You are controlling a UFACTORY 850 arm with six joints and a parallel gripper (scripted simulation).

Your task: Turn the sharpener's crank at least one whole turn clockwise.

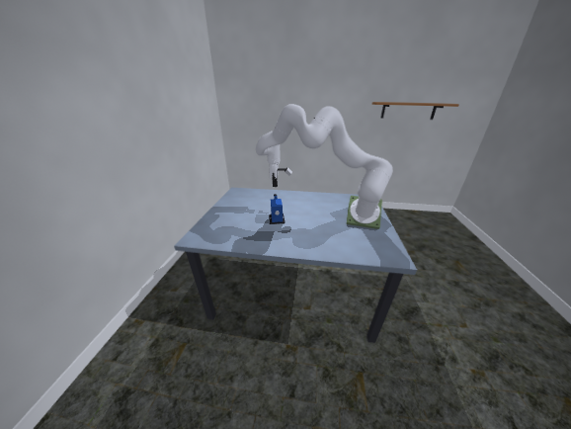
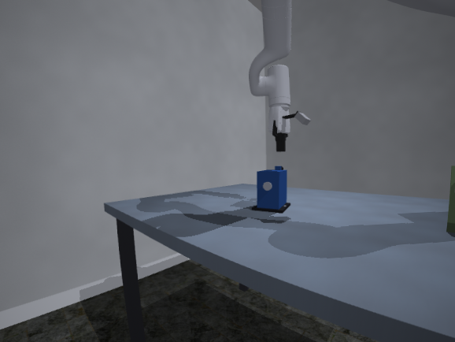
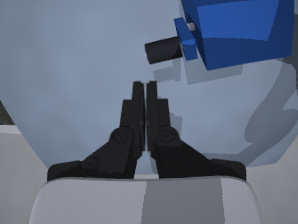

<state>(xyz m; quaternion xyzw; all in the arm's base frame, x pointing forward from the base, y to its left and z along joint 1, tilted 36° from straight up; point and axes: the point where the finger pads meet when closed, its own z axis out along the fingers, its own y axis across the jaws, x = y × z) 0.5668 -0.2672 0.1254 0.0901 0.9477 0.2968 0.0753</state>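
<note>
My hand is 9 cm above the knob and 2 cm to the right of it.
</note>
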